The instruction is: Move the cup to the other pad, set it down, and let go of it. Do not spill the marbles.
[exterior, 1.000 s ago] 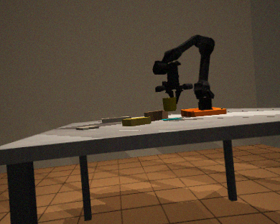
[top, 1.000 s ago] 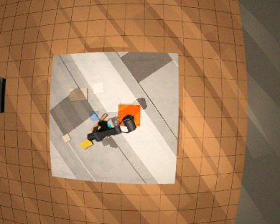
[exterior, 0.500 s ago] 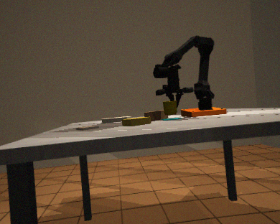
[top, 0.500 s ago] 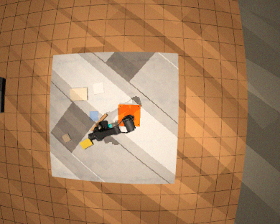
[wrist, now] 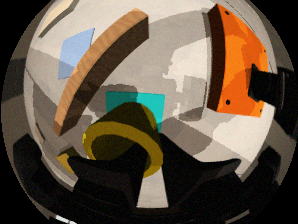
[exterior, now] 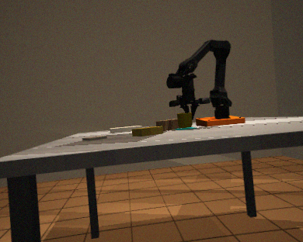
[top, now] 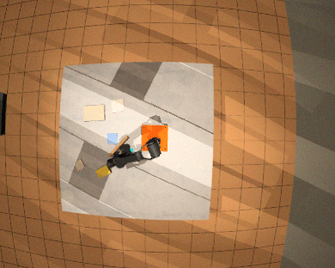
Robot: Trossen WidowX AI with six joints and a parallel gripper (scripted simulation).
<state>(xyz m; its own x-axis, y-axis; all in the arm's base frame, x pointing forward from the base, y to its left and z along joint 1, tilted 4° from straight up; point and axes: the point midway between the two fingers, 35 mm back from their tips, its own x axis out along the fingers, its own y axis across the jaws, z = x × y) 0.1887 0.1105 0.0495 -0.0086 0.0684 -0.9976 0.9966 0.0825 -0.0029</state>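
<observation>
My gripper tip is 2 cm short of the olive-yellow cup. Also, from my gripper tip: light blue pad 16 cm ahead, 10 cm to the right, 5 cm below; long wooden bar 10 cm ahead, 5 cm to the right, 2 cm below; teal pad 5 cm below, 3 cm ahead.
</observation>
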